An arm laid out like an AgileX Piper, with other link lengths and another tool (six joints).
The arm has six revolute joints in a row. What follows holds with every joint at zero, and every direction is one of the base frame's. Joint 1 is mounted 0.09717 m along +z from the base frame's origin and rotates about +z. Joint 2 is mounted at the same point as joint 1 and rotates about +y. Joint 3 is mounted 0.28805 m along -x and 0.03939 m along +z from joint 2 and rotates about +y. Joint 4 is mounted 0.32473 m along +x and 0.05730 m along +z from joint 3 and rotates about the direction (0.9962, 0, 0.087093). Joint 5 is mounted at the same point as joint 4 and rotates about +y. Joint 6 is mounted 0.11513 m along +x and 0.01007 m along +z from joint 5 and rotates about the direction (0.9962, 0, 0.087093). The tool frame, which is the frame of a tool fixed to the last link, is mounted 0.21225 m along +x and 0.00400 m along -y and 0.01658 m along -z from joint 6; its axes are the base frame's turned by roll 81.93, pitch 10.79 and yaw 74.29 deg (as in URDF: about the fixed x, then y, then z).
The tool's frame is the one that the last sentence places.
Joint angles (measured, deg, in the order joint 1, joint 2, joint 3, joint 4, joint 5, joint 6), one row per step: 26.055 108.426 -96.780 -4.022 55.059 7.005; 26.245 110.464 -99.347 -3.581 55.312 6.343; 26.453 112.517 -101.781 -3.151 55.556 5.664; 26.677 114.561 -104.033 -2.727 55.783 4.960; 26.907 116.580 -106.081 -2.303 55.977 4.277; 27.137 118.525 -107.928 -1.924 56.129 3.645; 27.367 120.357 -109.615 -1.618 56.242 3.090; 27.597 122.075 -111.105 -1.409 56.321 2.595; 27.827 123.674 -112.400 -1.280 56.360 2.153; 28.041 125.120 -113.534 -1.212 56.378 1.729
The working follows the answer.
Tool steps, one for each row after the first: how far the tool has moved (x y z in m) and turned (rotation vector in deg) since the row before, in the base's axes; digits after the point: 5 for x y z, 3 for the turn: 0.00804 0.00807 -0.00121 0.215 -0.163 0.705; 0.00715 0.00786 -0.00270 0.137 -0.049 0.744; 0.00609 0.00756 -0.00432 0.052 0.080 0.788; 0.00504 0.00721 -0.00590 -0.001 0.212 0.780; 0.00422 0.00665 -0.00687 -0.055 0.274 0.743; 0.00370 0.00609 -0.00705 -0.087 0.261 0.685; 0.00308 0.00531 -0.00747 -0.168 0.271 0.644; 0.00248 0.00463 -0.00776 -0.231 0.276 0.607; 0.00209 0.00392 -0.00739 -0.270 0.239 0.583
Tool pose at each row, in the base's axes (x y z in m, rotation vector in deg; rounded; the steps above come from the unrounded poses): 0.53102 0.23755 0.04588 74.281 127.178 18.926; 0.53906 0.24562 0.04467 73.567 127.570 19.532; 0.54621 0.25348 0.04197 72.817 128.072 19.997; 0.55230 0.26104 0.03764 72.030 128.700 20.308; 0.55734 0.26825 0.03174 71.278 129.425 20.480; 0.56156 0.27490 0.02487 70.562 130.169 20.542; 0.56526 0.28099 0.01782 69.882 130.855 20.551; 0.56834 0.28630 0.01036 69.209 131.512 20.443; 0.57082 0.29093 0.00260 68.544 132.139 20.243; 0.57291 0.29485 -0.00479 67.868 132.712 20.006

